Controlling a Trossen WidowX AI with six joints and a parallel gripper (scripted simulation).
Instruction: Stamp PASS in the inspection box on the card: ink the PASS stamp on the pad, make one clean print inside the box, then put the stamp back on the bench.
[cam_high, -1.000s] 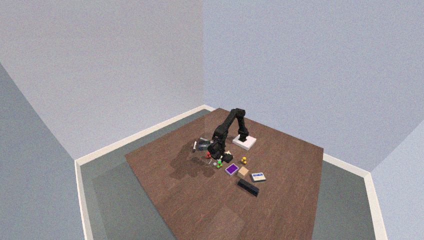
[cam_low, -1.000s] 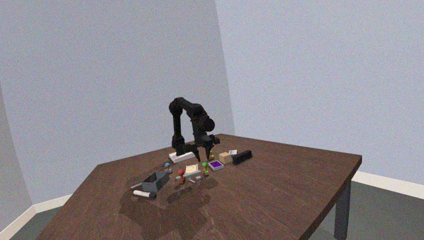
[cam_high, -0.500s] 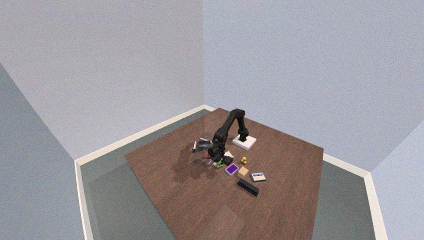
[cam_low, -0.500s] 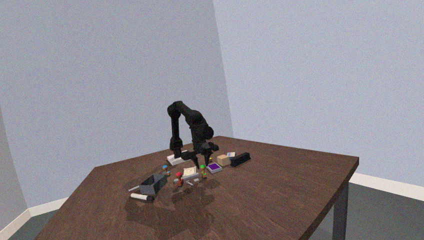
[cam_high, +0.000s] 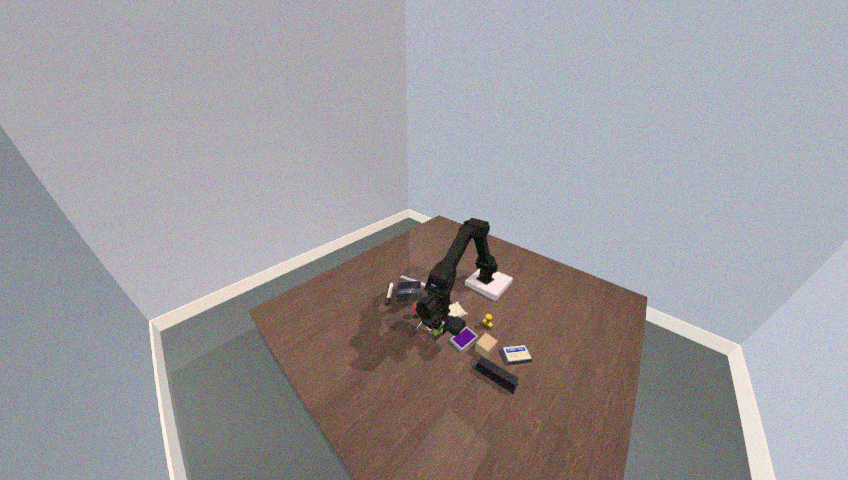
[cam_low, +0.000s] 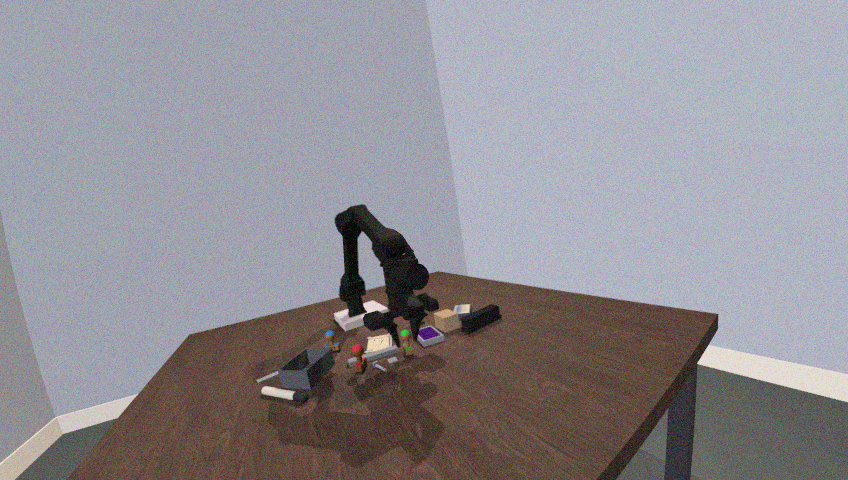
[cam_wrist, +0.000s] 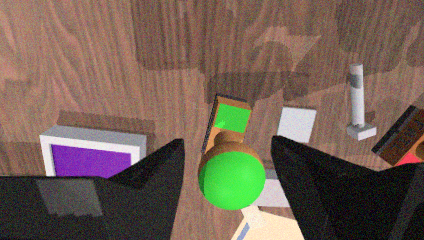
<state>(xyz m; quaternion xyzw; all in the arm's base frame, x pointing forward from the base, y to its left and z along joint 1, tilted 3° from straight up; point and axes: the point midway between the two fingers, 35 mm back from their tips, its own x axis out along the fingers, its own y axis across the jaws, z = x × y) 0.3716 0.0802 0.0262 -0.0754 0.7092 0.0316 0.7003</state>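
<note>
Now: the green-knobbed stamp 10 mm below my gripper tip. From my gripper tip the other things lie so: grey bar 80 mm to the right, 40 mm behind, 20 mm below; grey square 50 mm to the right, 30 mm below; bolt 80 mm to the right, 20 mm below, 20 mm ahead.
</note>
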